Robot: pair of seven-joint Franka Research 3 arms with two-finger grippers.
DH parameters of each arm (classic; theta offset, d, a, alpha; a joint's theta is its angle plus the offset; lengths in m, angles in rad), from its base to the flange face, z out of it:
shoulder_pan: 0 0.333 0 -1.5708
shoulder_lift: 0 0 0 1.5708
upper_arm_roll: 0 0.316 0.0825 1.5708
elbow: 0 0 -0.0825 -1.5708
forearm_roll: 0 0.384 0 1.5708
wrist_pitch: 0 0 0.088 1.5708
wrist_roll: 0 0.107 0 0
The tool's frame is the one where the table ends.
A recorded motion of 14 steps. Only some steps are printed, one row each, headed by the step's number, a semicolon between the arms.
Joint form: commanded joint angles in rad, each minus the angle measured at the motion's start. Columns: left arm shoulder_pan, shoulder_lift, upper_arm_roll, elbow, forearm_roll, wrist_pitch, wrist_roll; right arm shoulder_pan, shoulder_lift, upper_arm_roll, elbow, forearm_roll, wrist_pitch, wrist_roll.
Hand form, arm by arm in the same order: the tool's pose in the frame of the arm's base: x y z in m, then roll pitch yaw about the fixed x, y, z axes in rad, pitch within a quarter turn. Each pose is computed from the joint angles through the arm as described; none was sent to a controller.
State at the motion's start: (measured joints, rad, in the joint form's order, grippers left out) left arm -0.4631 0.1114 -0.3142 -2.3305 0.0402 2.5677 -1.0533; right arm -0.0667 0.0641 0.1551 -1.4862 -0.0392 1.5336 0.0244
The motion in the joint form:
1: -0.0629 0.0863 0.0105 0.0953 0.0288 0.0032 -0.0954; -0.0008 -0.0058 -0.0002 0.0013 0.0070 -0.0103 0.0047
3: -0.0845 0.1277 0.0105 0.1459 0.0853 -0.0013 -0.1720; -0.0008 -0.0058 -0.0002 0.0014 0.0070 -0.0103 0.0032
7: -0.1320 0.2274 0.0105 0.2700 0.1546 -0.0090 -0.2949; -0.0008 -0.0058 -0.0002 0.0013 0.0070 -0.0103 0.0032
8: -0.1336 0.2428 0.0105 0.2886 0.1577 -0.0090 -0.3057; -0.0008 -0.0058 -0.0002 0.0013 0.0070 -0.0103 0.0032
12: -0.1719 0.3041 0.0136 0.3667 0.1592 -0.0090 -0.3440; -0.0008 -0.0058 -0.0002 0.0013 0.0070 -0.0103 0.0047
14: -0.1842 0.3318 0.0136 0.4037 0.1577 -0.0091 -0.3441; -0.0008 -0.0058 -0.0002 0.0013 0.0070 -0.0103 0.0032
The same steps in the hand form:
1: 0.3765 -0.4114 0.2999 3.0004 -0.0485 0.2770; 0.5664 0.0432 0.6284 3.1178 0.0185 0.0567
3: 0.3774 -0.4303 0.2983 2.9990 -0.0647 0.2922; 0.5664 0.0432 0.6284 3.1179 0.0184 0.0582
7: 0.3807 -0.4735 0.2938 2.9751 -0.0731 0.3274; 0.5664 0.0432 0.6284 3.1179 0.0185 0.0582
8: 0.3837 -0.4777 0.2927 2.9698 -0.0706 0.3364; 0.5664 0.0432 0.6284 3.1179 0.0185 0.0582
12: 0.3821 -0.5062 0.2895 2.9450 -0.0555 0.3478; 0.5664 0.0432 0.6284 3.1178 0.0185 0.0567
14: 0.3832 -0.5178 0.2886 2.9330 -0.0504 0.3419; 0.5664 0.0432 0.6284 3.1179 0.0185 0.0582

